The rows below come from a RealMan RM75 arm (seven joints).
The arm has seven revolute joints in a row. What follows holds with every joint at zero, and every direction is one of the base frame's. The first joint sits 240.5 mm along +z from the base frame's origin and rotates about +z. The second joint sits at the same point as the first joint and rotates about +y. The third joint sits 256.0 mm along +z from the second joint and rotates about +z. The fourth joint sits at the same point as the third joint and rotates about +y. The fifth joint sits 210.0 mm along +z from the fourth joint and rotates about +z. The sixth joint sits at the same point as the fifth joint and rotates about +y. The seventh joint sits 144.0 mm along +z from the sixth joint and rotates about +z. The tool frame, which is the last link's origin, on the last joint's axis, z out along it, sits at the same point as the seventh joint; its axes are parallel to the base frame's.
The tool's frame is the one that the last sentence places.
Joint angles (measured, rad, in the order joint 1, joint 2, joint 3, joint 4, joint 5, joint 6, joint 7), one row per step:
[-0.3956 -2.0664 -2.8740 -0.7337 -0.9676 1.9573 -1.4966]
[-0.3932 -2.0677 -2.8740 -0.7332 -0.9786 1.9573 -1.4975]
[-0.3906 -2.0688 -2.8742 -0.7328 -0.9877 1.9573 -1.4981]
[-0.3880 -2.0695 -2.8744 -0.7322 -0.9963 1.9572 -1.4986]
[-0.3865 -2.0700 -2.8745 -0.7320 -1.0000 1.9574 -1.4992]
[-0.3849 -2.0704 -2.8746 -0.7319 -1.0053 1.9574 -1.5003]
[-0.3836 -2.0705 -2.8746 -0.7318 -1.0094 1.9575 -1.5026]
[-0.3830 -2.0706 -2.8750 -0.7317 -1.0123 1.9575 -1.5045]
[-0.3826 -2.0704 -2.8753 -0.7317 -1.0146 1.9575 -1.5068]
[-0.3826 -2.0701 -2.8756 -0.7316 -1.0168 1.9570 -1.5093]
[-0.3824 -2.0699 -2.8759 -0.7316 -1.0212 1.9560 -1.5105]
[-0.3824 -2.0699 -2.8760 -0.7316 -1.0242 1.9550 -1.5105]
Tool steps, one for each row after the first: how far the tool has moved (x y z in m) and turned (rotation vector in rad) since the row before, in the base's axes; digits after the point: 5 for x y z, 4 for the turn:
[0.00039 -0.00005 0.00038 0.0078 -0.0078 0.0008]
[0.00015 -0.00023 0.00034 0.0067 -0.0065 0.0013]
[0.00003 -0.00024 0.00042 0.0065 -0.0059 0.0015]
[-0.00003 -0.00026 0.00012 0.0024 -0.0030 0.0011]
[0.00002 -0.00014 0.00032 0.0037 -0.0037 0.0014]
[-0.00003 -0.00013 0.00032 0.0020 -0.0033 0.0021]
[0.00004 0.00001 0.00025 0.0016 -0.0026 0.0016]
[0.00000 0.00005 0.00032 0.0010 -0.0021 0.0017]
[0.00003 0.00022 0.00033 0.0010 -0.0019 0.0019]
[0.00010 0.00037 0.00050 0.0038 -0.0022 0.0010]
[0.00010 0.00031 0.00028 0.0031 -0.0011 0.0001]

